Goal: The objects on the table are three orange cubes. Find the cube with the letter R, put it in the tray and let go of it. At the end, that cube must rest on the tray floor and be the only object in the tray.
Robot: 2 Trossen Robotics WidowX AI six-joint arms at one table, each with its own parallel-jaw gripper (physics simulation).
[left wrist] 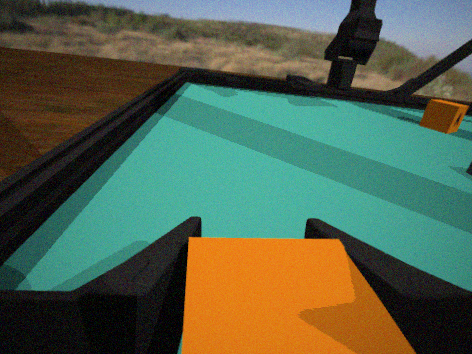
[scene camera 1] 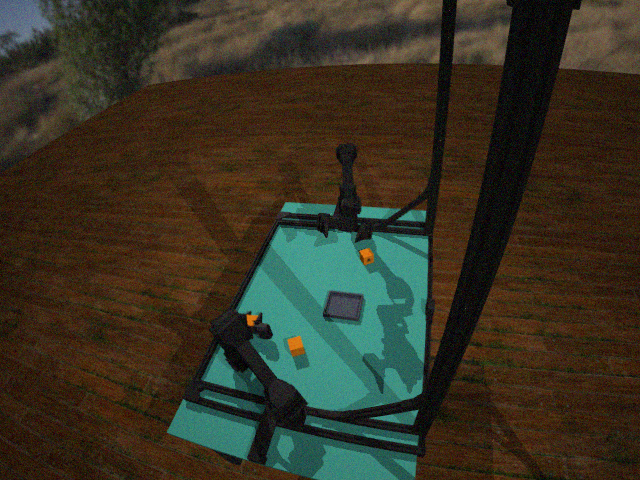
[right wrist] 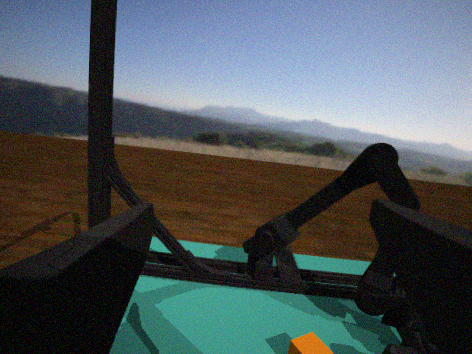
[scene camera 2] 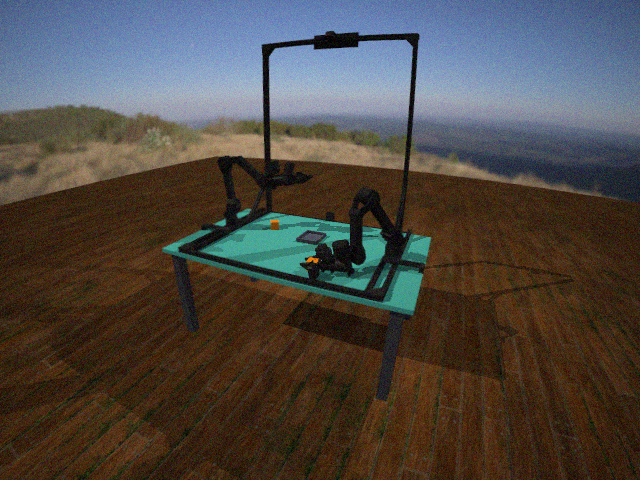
Note:
My right gripper [scene camera 1: 340, 239] is open, holding nothing. Also in view: my left gripper [left wrist: 253, 227].
My right gripper shows as well in the right wrist view [right wrist: 262, 211].

